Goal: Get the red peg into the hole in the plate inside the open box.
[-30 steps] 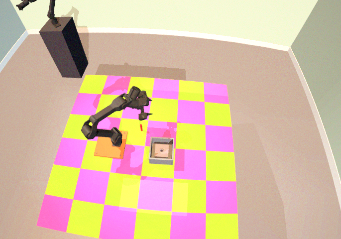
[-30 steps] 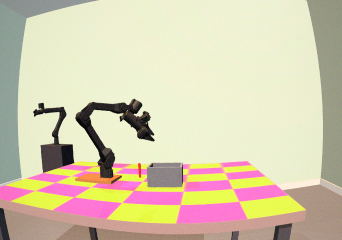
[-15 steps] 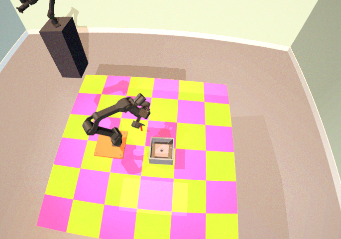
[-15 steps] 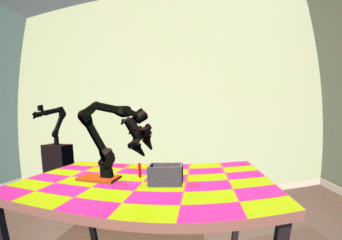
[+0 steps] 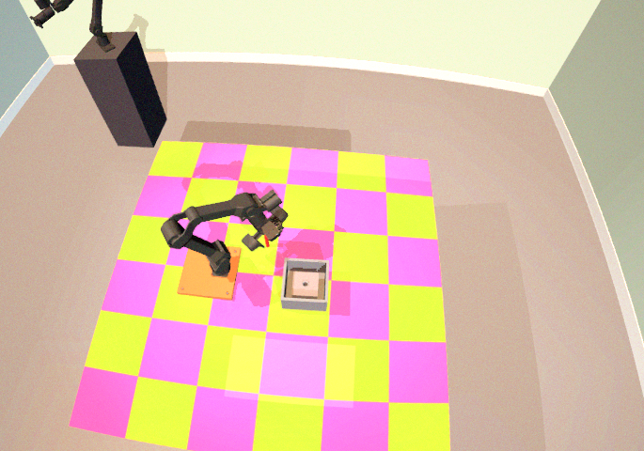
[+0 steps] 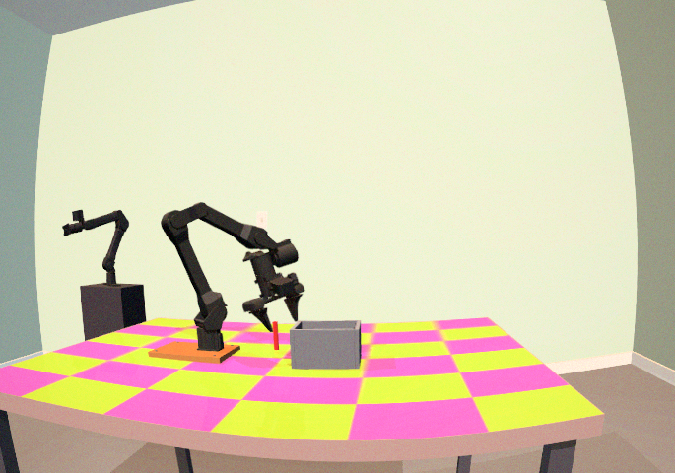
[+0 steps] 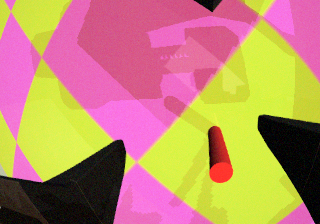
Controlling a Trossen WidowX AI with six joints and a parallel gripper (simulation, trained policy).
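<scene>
My gripper tip is 30 mm past the red peg and 30 mm above it. Also, from my gripper tip: grey box 140 mm ahead, 160 mm to the right, 40 mm below.
</scene>
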